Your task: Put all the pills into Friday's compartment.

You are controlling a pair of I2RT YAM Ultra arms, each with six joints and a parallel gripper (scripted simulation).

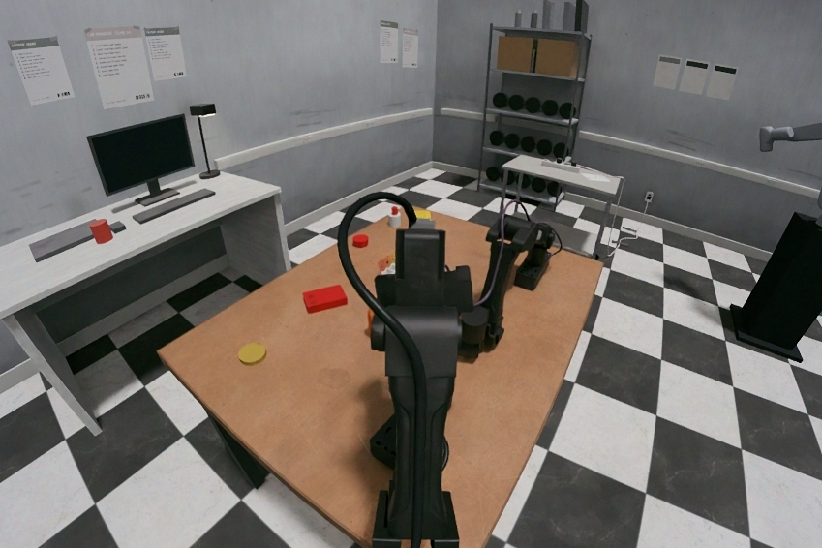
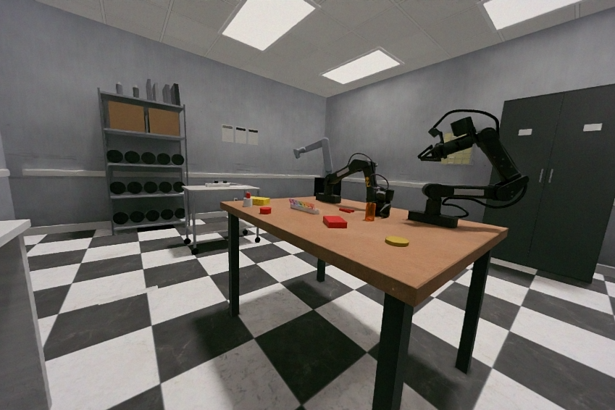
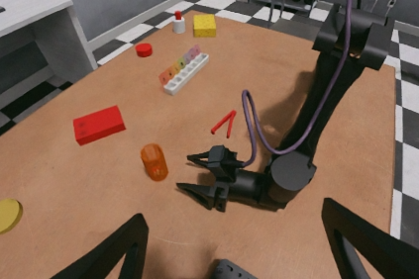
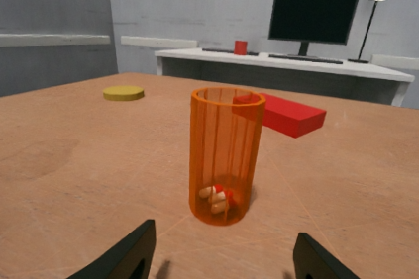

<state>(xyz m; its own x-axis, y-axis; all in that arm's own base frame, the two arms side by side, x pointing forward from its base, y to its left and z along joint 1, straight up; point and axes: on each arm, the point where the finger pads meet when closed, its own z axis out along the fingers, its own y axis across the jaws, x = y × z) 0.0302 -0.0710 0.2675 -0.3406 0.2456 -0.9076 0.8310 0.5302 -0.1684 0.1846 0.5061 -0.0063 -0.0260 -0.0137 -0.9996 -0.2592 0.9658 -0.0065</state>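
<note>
Right now my right hand is 60 mm short of the orange pill bottle, 20 mm to the right of it and 10 mm above it.
</note>
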